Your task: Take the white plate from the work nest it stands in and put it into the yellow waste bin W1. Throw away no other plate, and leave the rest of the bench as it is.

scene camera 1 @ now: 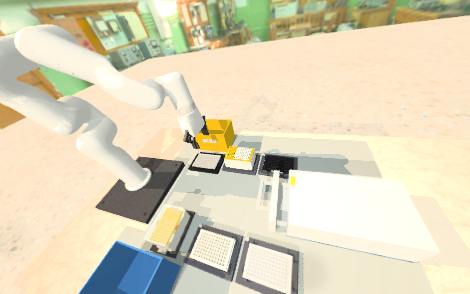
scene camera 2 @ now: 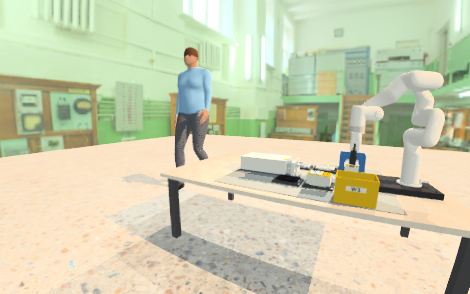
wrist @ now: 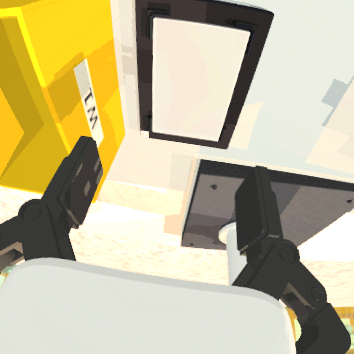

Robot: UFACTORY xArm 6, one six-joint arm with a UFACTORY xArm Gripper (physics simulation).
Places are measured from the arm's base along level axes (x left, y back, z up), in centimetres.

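Pixels of known places: gripper, fingertip midpoint: (scene camera 1: 201,141) (scene camera 2: 352,162) (wrist: 171,166); arm's base, link origin: (scene camera 1: 139,179) (scene camera 2: 408,184).
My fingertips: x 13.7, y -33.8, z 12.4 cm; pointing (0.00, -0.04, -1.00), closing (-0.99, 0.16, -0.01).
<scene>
Ahead of a thing's pixels: the offset from my fingertips to its middle.
The white plate @(dx -0.3, dy +1.6, dz -13.1 cm) (scene camera 1: 206,161) (wrist: 195,80) lies flat in its black work nest (scene camera 1: 205,171) (wrist: 144,80), beside the yellow waste bin W1 @(dx +15.1, dy +0.1, dz -8.7 cm) (scene camera 1: 220,143) (scene camera 2: 356,198) (wrist: 102,60). In the scene camera 2 view the plate does not show. My gripper (scene camera 1: 200,139) (scene camera 2: 353,163) (wrist: 171,166) is open, with nothing between its fingers. It hangs above the bench near the bin and the nest, apart from the plate. In the wrist view the plate is beyond the fingertips, towards the top, and the bin is at the left, partly cut off.
A yellow-and-white rack @(dx -0.3, dy -16.3, dz -10.3 cm) (scene camera 1: 240,157) (scene camera 2: 319,178) and a black plate @(dx -1.8, dy -33.6, dz -12.8 cm) (scene camera 1: 279,164) stand beside the nest. A large white device (scene camera 1: 350,215) (scene camera 2: 265,163), a yellow-topped rack @(dx -33.4, dy +4.8, dz -10.8 cm) (scene camera 1: 168,225), two white plates @(dx -37.4, dy -12.3, dz -12.8 cm) (scene camera 1: 213,249) @(dx -39.6, dy -29.6, dz -12.8 cm) (scene camera 1: 267,267) and a blue bin @(dx -48.9, dy +7.0, dz -8.7 cm) (scene camera 1: 120,272) (scene camera 2: 362,162) are farther off. A person (scene camera 2: 195,90) stands beyond the table.
</scene>
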